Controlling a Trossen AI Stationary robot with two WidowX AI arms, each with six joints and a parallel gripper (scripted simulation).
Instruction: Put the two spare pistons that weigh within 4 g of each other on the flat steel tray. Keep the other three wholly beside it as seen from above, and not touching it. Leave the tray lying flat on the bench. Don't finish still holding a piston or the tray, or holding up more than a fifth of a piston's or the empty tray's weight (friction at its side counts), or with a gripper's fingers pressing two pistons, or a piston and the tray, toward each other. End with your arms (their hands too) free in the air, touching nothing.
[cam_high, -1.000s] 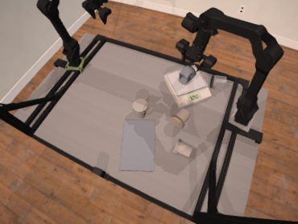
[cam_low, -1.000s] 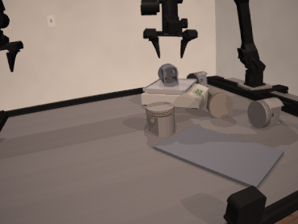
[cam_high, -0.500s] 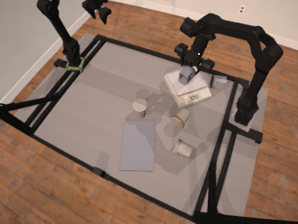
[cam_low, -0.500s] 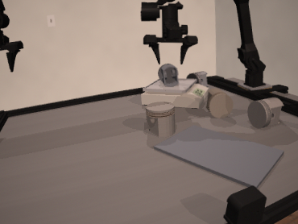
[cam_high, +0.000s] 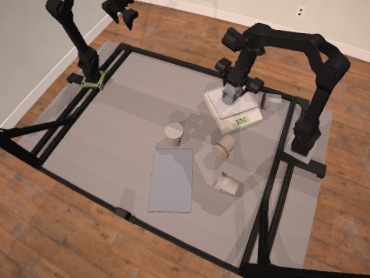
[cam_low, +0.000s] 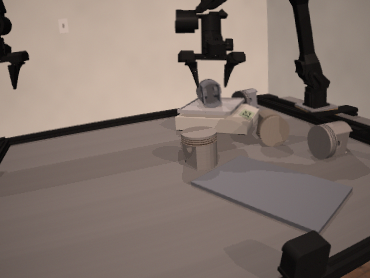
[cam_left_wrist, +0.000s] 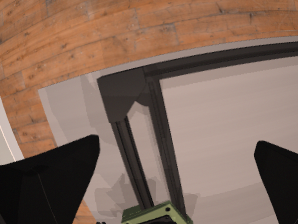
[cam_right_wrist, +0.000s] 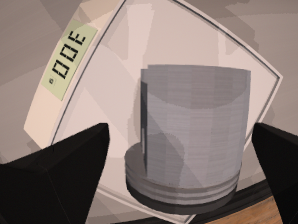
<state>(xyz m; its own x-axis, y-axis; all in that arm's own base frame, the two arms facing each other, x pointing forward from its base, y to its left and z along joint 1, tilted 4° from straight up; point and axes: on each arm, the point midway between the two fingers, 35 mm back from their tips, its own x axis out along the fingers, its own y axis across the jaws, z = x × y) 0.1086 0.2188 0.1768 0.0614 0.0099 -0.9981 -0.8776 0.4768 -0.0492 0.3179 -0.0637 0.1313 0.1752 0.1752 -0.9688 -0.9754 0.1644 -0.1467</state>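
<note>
Right now the dark piston is 5 cm below my right hand, 1 cm to the left of it and 1 cm ahead of it. Round my right hand: weighing scale: 11 cm below, 1 cm to the right, 1 cm behind; then flat steel tray: 40 cm behind, 14 cm below, 10 cm to the left.
</note>
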